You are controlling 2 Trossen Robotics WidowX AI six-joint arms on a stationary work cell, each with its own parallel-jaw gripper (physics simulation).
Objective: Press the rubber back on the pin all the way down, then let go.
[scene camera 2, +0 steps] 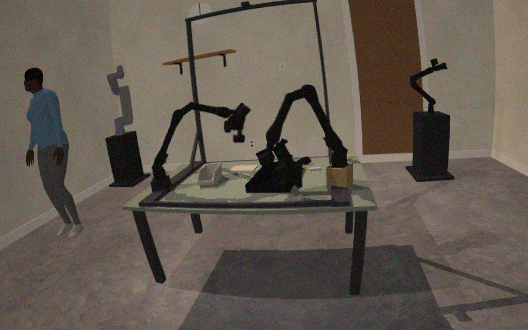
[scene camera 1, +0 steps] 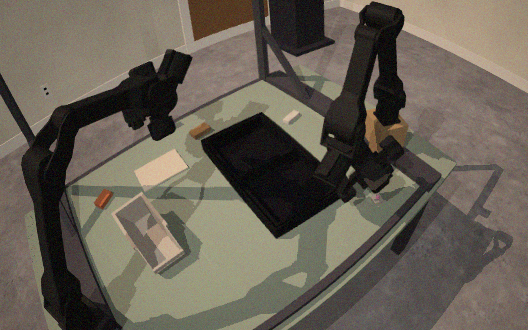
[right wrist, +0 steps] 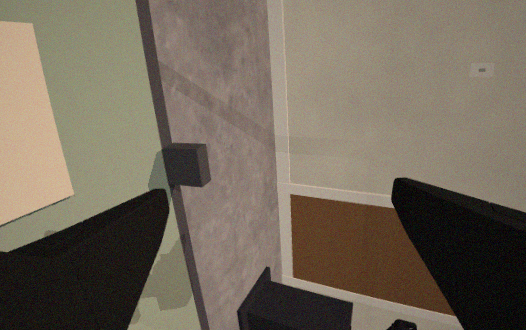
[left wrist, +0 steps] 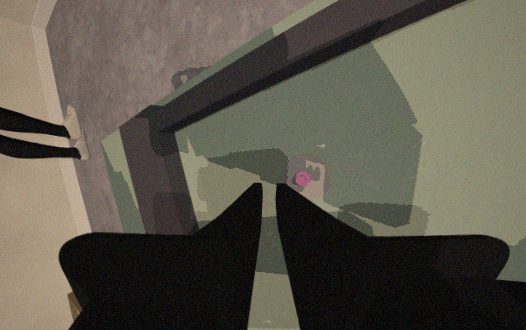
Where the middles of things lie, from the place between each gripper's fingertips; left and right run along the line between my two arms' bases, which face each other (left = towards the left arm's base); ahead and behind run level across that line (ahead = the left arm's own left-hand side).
The pin point(left wrist: 320, 176) lies 50 mm below my left hand. Also, from my left hand: bin point(scene camera 1: 145, 229): 260 mm behind, 520 mm to the right, 10 mm below; then black tray point(scene camera 1: 273, 174): 270 mm behind, 150 mm to the right, 30 mm below.
The bin lies 220 mm ahead of my right hand, 200 mm below it and 160 mm to the right of it. Also, from my right hand: pin: 480 mm ahead, 360 mm to the left, 230 mm below; black tray: 220 mm ahead, 210 mm to the left, 210 mm below.
